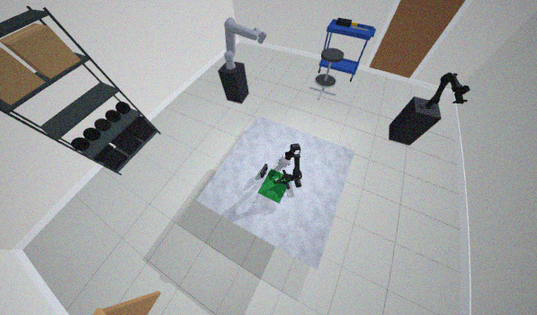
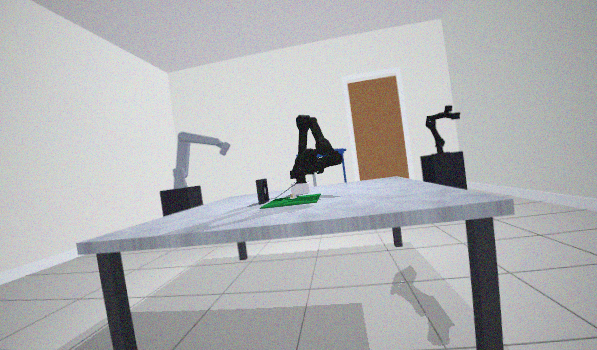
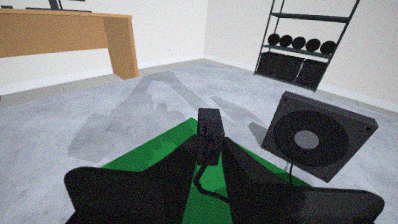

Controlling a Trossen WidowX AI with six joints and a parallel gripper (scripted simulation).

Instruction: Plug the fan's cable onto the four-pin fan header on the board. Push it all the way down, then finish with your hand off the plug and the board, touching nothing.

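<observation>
Right now the green board is 140 mm below my gripper tip and 30 mm to the right of it. Also, from my gripper tip: black fan plug 10 mm to the right, 10 mm below, 10 mm ahead; then black fan 180 mm to the right, 90 mm behind, 70 mm below.
</observation>
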